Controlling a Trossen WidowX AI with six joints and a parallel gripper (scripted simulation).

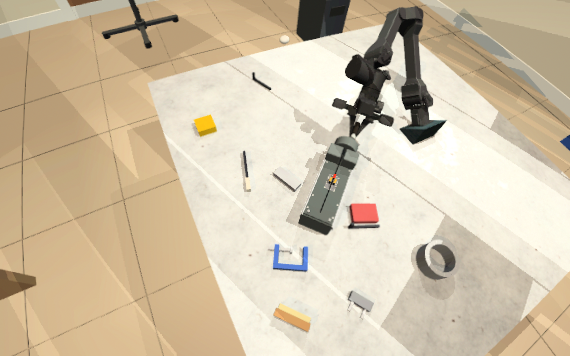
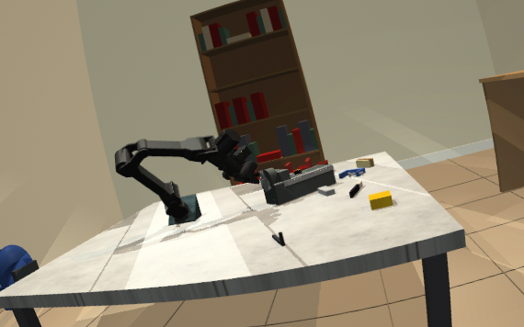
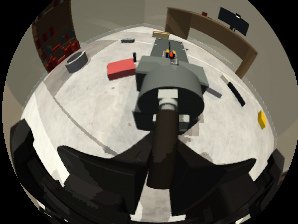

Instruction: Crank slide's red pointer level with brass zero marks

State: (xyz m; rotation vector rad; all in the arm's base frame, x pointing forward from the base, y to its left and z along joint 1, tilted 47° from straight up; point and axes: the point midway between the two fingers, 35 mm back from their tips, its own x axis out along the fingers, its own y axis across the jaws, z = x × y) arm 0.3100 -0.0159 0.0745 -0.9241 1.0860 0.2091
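Now: gripper tip 30 mm below the crank handle, 10 mm to the left of it and 10 mm past it. From my gripper tip the other things lie so: grey block 220 mm ahead, 80 mm below, 20 mm to the right; red pointer 130 mm ahead, 80 mm to the left, 10 mm below; red block 200 mm to the left, 90 mm ahead, 80 mm below.
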